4 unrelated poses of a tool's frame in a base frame.
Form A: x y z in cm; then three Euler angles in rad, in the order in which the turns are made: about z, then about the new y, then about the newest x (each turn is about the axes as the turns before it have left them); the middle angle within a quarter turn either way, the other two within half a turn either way.
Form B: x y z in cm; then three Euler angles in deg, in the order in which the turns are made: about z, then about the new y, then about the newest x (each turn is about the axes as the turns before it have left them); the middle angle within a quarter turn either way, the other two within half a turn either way. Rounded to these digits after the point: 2 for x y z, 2 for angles.
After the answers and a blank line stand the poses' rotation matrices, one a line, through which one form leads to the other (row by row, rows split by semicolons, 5 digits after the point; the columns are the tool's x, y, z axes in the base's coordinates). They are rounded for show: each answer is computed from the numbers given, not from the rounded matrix.
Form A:
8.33, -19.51, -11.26, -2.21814, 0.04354, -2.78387
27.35, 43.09, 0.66, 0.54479, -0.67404, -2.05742
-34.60, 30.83, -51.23, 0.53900, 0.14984, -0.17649
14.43, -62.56, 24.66, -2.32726, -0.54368, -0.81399
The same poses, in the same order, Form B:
8.33, -19.51, -11.26, -127.09, 2.49, -159.50
27.35, 43.09, 0.66, 31.21, -38.62, -117.88
-34.60, 30.83, -51.23, 30.88, 8.59, -10.11
14.43, -62.56, 24.66, -133.34, -31.15, -46.64

-0.60250 -0.73800 0.30389; -0.79693 0.57705 -0.17864; -0.04353 -0.34981 -0.93581
0.66820 0.71418 -0.20845; 0.40490 -0.11404 0.90722; 0.62415 -0.69061 -0.36537
0.84861 -0.52780 0.03601; 0.50753 0.83144 0.22611; -0.14928 -0.17361 0.97344
-0.58739 0.24122 0.77252; -0.62240 -0.74477 -0.24070; 0.51729 -0.62220 0.58760

